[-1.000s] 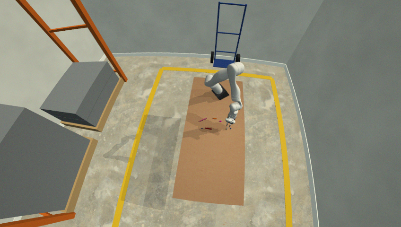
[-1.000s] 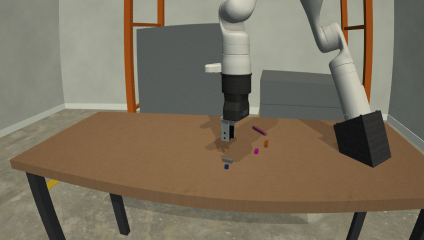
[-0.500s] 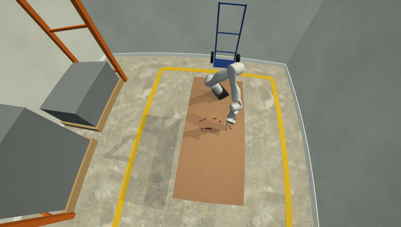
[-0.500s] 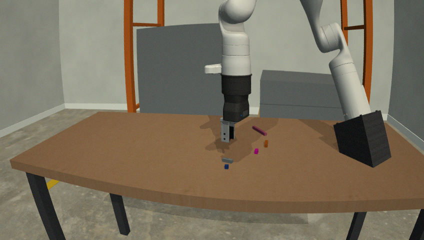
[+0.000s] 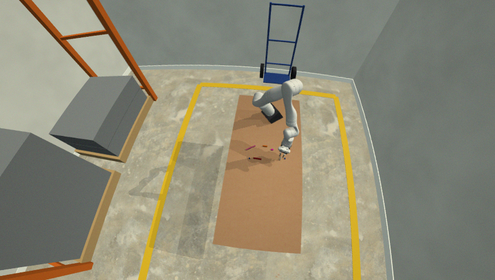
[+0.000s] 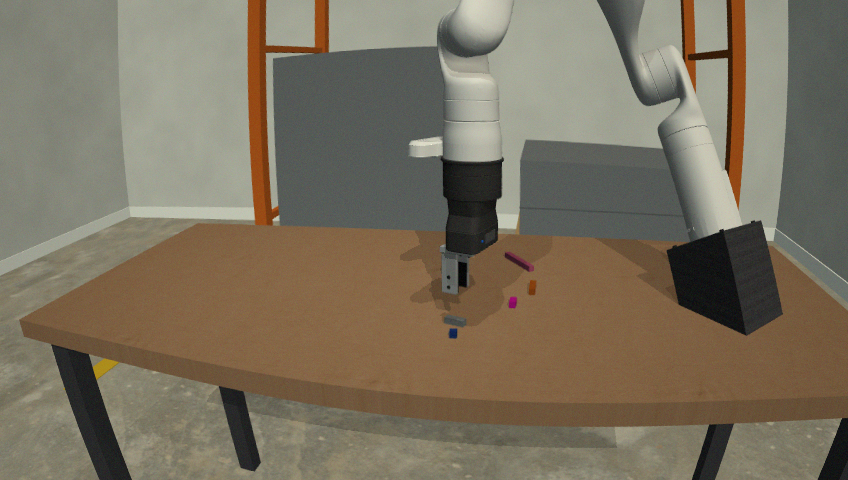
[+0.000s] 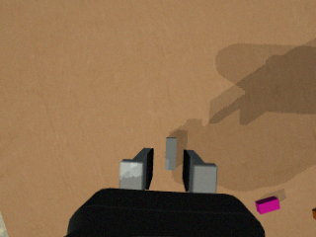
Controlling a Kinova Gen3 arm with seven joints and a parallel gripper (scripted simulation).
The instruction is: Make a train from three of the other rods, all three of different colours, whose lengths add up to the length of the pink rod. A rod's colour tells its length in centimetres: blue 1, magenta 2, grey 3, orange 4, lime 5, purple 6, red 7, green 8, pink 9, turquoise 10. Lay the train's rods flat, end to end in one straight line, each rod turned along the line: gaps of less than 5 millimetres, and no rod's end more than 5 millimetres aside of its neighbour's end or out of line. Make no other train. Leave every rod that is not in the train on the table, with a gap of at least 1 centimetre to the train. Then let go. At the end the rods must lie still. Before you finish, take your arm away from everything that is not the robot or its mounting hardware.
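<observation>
Right now the grey rod is 7 cm below my hand. The rest, counted from my hand: red rod 20 cm to the right, 7 cm below, 1 cm ahead; then orange rod 14 cm to the right, 11 cm behind, 7 cm below; then magenta rod 8 cm behind, 7 cm to the right, 7 cm below.
</observation>
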